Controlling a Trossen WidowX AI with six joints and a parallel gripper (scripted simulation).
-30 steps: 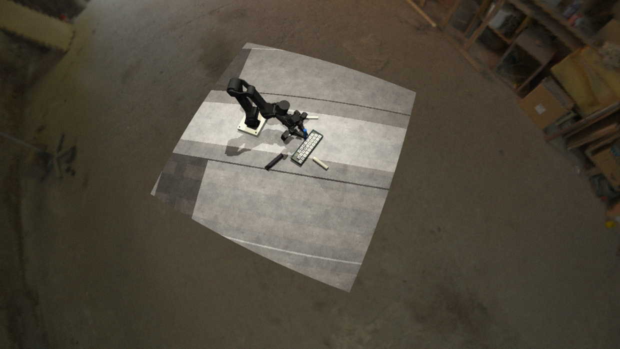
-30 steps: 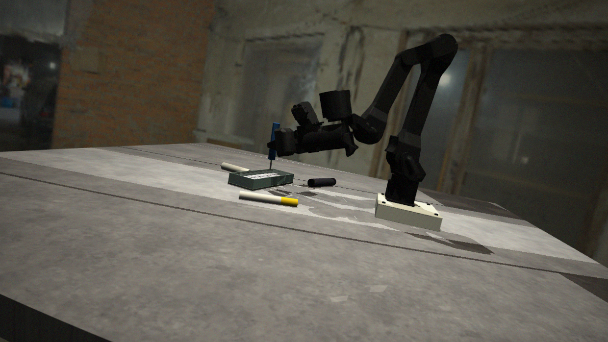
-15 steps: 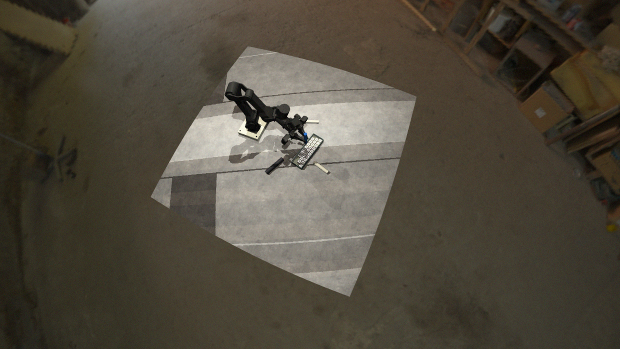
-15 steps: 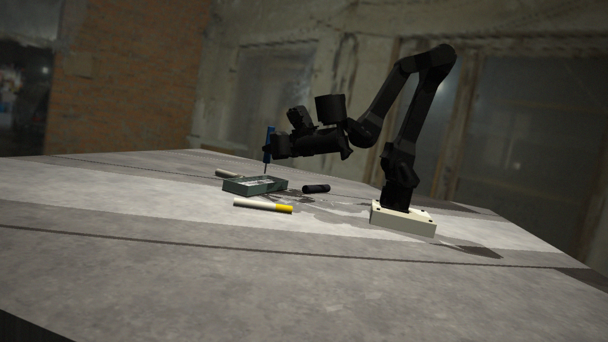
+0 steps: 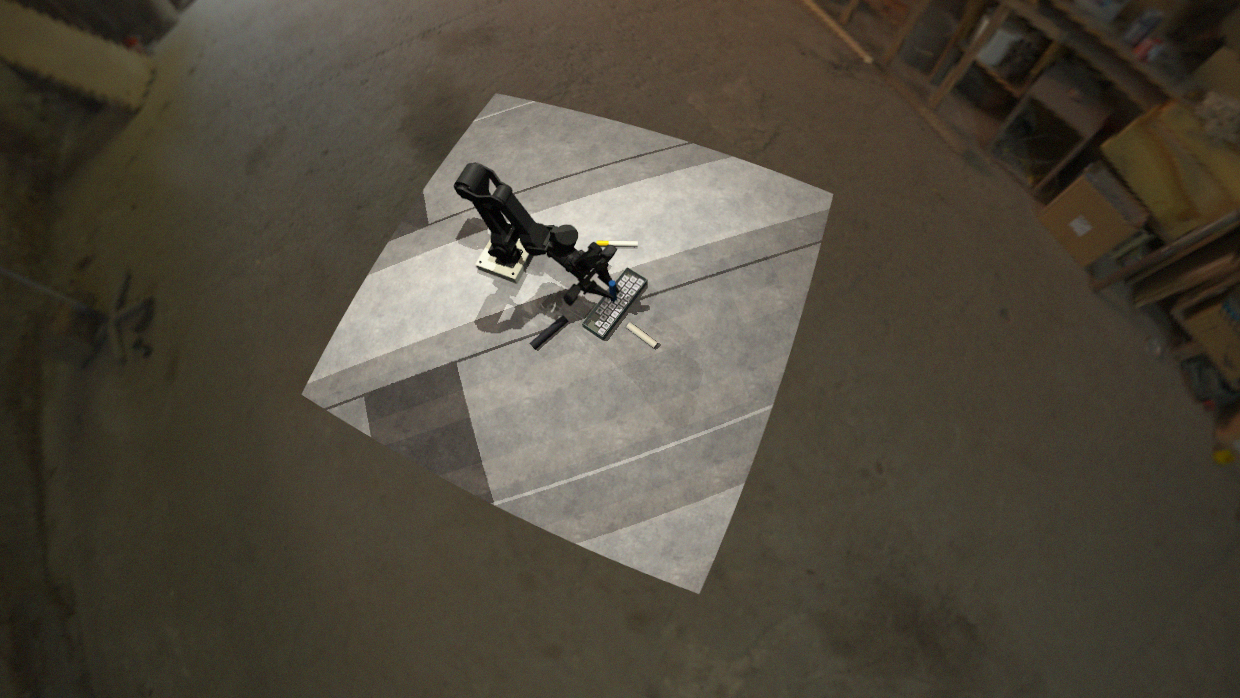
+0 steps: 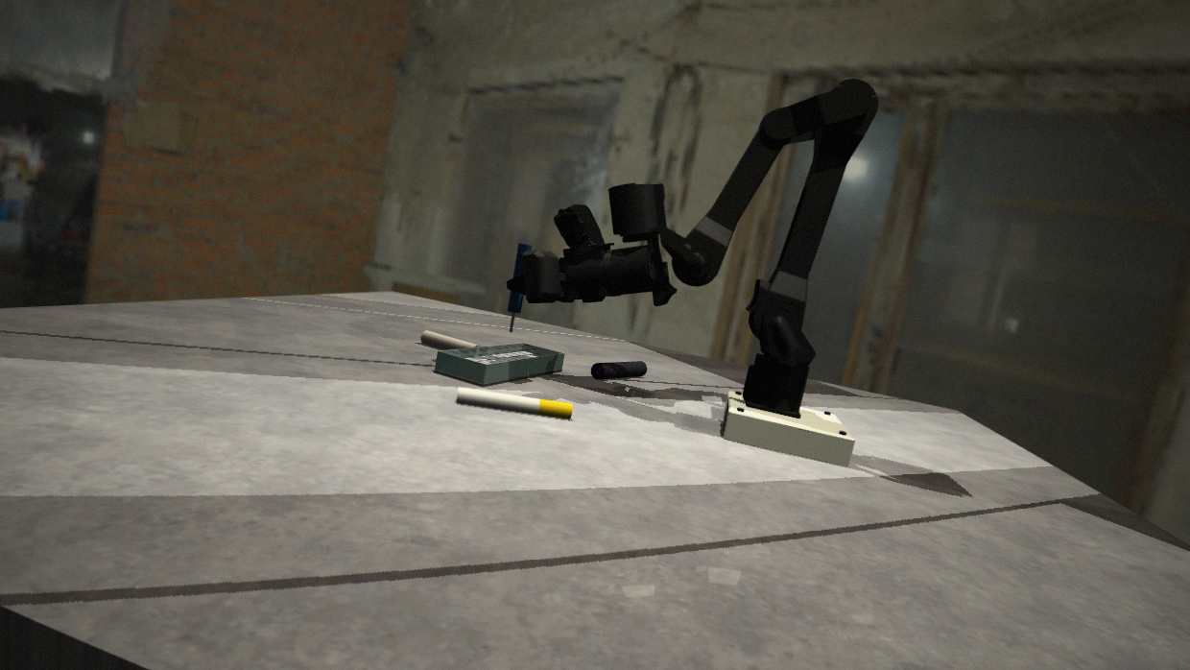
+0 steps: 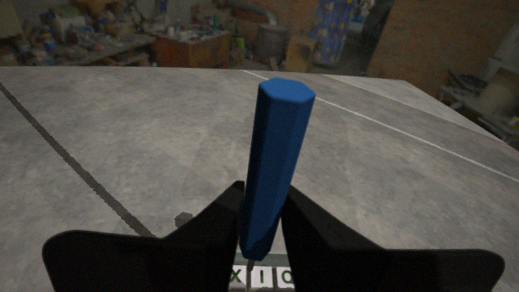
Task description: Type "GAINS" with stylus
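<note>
My gripper tip is now 1 cm past the stylus tip and 5 cm above it. From my gripper tip the other things lie so: black cylinder: 15 cm behind, 13 cm to the right, 10 cm below; then cream cylinder: 9 cm ahead, 4 cm to the right, 10 cm below; then blue stylus: 1 cm behind, 2 cm below.
</note>
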